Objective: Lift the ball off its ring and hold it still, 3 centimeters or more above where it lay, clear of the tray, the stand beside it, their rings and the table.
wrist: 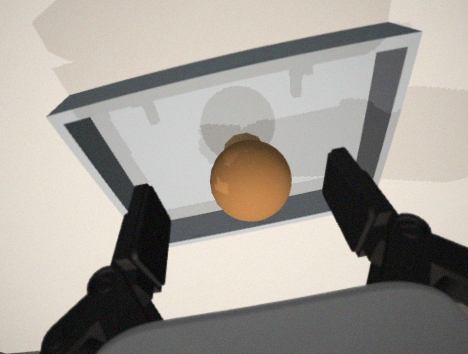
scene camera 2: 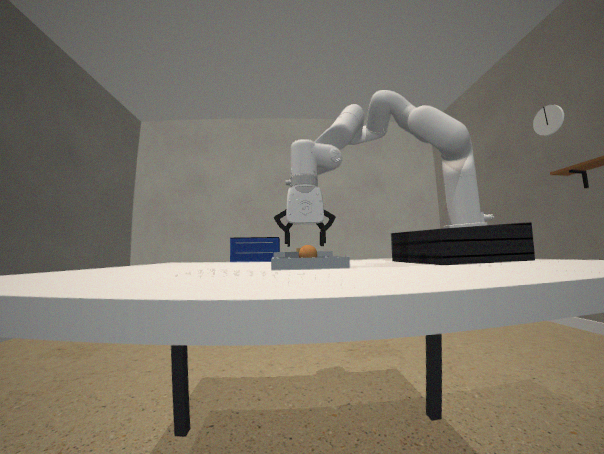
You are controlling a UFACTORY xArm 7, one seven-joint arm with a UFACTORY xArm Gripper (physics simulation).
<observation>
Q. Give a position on an orange ball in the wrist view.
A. At 250,180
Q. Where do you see a grey tray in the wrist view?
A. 305,97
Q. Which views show my gripper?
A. The wrist view and scene camera 2: all of them.
</observation>
